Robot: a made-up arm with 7 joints.
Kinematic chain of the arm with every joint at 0, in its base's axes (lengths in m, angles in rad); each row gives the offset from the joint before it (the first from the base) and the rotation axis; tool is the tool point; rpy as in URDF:
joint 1: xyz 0 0 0.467 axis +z
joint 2: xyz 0 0 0 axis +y
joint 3: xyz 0 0 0.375 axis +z
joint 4: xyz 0.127 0 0 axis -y
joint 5: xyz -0.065 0 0.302 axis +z
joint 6: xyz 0 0 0 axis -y
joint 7: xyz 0.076 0 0 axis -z
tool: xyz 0 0 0 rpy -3.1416 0 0
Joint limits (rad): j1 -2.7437..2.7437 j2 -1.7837..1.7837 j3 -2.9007..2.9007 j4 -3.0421..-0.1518 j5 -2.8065..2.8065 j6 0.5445..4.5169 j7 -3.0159..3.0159
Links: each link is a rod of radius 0.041 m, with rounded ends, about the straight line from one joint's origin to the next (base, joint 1, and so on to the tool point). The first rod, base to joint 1, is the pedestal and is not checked.
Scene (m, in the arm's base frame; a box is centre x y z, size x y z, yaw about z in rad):
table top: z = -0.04
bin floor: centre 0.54 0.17 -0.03 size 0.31 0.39 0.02 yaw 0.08
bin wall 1: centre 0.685 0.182 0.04 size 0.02 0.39 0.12 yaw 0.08
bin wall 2: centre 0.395 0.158 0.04 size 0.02 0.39 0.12 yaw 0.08
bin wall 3: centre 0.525 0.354 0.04 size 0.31 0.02 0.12 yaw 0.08
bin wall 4: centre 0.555 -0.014 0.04 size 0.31 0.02 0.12 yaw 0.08
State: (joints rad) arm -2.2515 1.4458 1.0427 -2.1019 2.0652 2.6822 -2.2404
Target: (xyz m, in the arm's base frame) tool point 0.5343 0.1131 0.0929
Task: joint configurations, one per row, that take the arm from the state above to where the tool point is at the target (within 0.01 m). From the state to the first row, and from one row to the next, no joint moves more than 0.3 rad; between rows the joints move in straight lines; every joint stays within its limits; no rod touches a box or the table.
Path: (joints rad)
1: -1.9951 1.5584 1.2913 -2.2138 1.8051 2.5114 -2.1008
2: -1.7387 1.6711 1.5399 -2.3256 1.5449 2.3406 -1.9611
3: -1.4822 1.7837 1.7884 -2.4375 1.2848 2.1698 -1.8215
4: -1.2600 1.7837 1.6001 -2.2022 1.4447 2.1911 -1.9262
5: -1.0379 1.7837 1.4118 -1.9668 1.6046 2.2125 -2.0309
6: -0.8157 1.7837 1.2235 -1.7315 1.7644 2.2339 -2.1357
7: -0.5935 1.7837 1.0351 -1.4961 1.9243 2.2553 -2.2404

